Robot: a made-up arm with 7 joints.
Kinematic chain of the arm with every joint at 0, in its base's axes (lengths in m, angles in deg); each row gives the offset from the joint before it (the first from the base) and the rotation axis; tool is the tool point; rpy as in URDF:
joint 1: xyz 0 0 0.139 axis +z
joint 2: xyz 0 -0.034 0.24 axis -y
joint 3: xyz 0 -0.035 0.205 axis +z
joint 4: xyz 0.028 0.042 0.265 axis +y
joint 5: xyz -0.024 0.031 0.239 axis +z
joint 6: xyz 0 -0.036 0.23 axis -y
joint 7: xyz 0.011 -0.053 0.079 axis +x
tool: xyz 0 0 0 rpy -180 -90 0
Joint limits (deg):
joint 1: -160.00..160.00
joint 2: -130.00..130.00
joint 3: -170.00..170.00
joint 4: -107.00..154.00
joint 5: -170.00..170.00
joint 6: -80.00..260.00
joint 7: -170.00..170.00
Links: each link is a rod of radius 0.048 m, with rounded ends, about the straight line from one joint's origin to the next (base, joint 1, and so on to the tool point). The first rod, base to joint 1, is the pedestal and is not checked.
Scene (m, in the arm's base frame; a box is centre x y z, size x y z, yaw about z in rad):
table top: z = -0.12
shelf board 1: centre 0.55 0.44 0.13 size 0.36 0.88 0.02 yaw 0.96
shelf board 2: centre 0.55 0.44 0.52 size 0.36 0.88 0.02 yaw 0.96
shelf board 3: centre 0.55 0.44 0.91 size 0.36 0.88 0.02 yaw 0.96
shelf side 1: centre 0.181 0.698 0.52 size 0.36 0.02 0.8 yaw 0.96
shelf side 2: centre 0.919 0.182 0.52 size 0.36 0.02 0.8 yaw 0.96
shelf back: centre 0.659 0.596 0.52 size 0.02 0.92 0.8 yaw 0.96
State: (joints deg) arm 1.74 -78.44 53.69 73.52 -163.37 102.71 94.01
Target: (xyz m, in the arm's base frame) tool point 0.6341 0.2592 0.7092
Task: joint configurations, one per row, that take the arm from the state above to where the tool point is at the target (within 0.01 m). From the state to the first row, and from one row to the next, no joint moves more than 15 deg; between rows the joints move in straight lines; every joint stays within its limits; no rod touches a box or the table.
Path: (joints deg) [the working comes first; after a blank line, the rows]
Joints at the target: -15.70 -59.19 68.89 66.41 -160.88 107.00 94.01
Straight joint move there: touches shelf board 2.

1: -8.80 -76.19 53.31 86.92 -165.03 105.49 94.01
2: -19.34 -73.95 52.92 100.31 -166.68 108.27 94.01
3: -29.88 -71.70 52.54 113.71 -168.34 111.06 94.01
4: -40.43 -69.45 52.16 127.10 -170.00 113.84 94.01
5: -42.71 -65.52 62.69 115.57 -169.10 114.96 94.01
6: -45.00 -61.58 73.23 104.05 -168.20 116.07 94.01
7: -47.28 -57.65 83.76 92.52 -167.30 117.19 94.01
8: -36.75 -58.16 78.81 83.82 -165.16 113.79 94.01
9: -26.23 -58.67 73.85 75.11 -163.02 110.39 94.01
10: -15.70 -59.19 68.89 66.41 -160.88 107.00 94.01

